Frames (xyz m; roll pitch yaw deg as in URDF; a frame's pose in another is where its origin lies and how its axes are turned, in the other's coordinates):
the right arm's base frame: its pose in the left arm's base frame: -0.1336 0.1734 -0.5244 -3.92 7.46 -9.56
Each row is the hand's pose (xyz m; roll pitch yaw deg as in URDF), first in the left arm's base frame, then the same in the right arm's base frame.
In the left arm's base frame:
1: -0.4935 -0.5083 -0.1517 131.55 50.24 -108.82
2: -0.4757 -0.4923 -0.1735 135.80 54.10 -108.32
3: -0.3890 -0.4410 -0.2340 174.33 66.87 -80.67
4: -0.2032 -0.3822 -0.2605 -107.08 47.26 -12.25
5: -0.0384 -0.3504 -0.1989 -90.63 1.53 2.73
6: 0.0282 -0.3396 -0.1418 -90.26 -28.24 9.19
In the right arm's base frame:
1: -0.2880 -0.7534 0.2873 143.24 54.78 -90.22
2: -0.2704 -0.7334 0.2690 148.80 58.48 -88.18
3: -0.1862 -0.6651 0.2235 -164.19 66.73 -51.59
4: -0.0108 -0.5762 0.2259 -101.52 39.86 0.89
5: 0.1371 -0.5232 0.3112 -88.37 -6.58 11.93
6: 0.1930 -0.5060 0.3774 -88.61 -36.55 17.61

